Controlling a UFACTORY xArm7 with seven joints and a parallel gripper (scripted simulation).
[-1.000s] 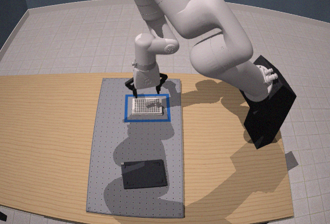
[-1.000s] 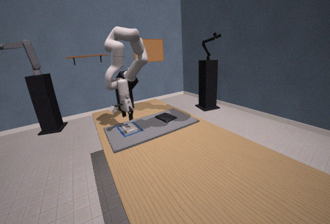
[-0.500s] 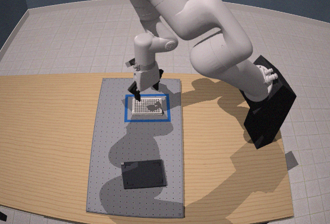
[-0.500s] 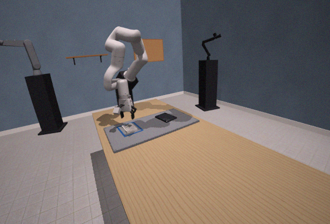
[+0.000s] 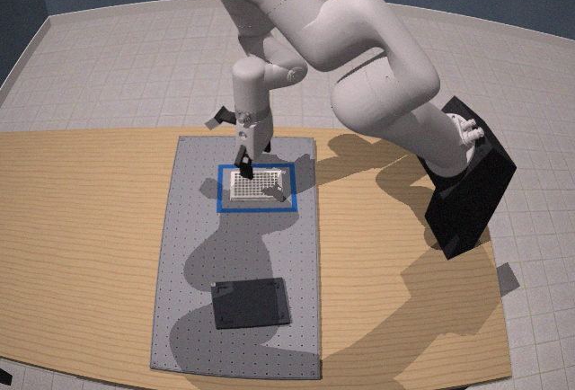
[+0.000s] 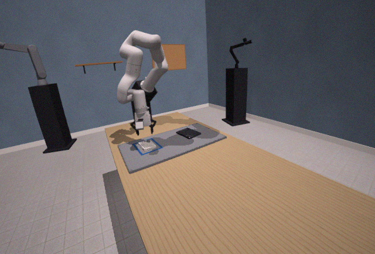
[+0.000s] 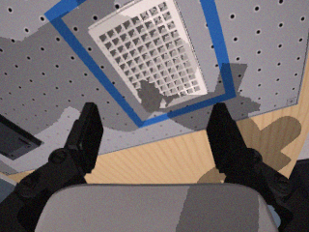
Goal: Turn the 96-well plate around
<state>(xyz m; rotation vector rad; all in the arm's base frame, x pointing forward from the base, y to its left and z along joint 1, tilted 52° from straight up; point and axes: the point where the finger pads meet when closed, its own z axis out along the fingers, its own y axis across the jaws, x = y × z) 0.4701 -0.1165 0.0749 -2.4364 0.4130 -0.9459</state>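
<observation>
My hand is 90 mm above the white 96-well plate. Round my hand: dark plate nest N1: 320 mm to the left, 90 mm below, 80 mm behind.
</observation>
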